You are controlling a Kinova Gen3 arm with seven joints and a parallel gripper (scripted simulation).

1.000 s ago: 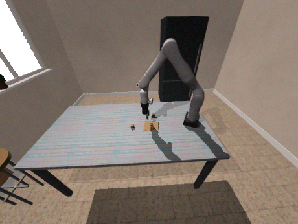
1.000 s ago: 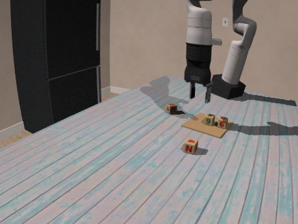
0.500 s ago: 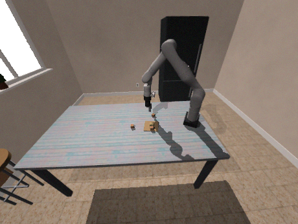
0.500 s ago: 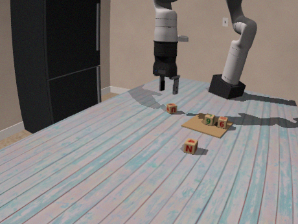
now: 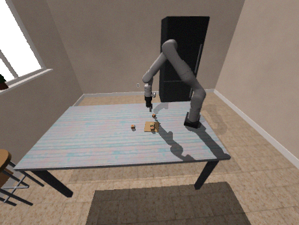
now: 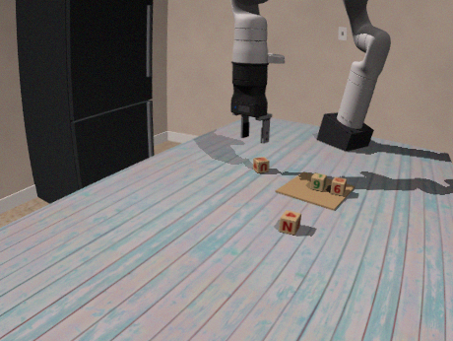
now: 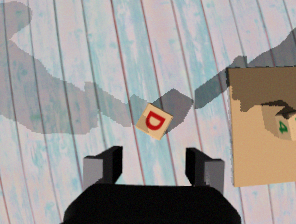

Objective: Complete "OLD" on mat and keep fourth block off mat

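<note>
The red d block is 3 cm behind my hand and 9 cm below it. From my hand the other things lie so: green l block: 3 cm behind, 16 cm to the left, 8 cm below; then tan mat: 3 cm behind, 16 cm to the left, 10 cm below; then red o block: 4 cm behind, 21 cm to the left, 8 cm below.
</note>
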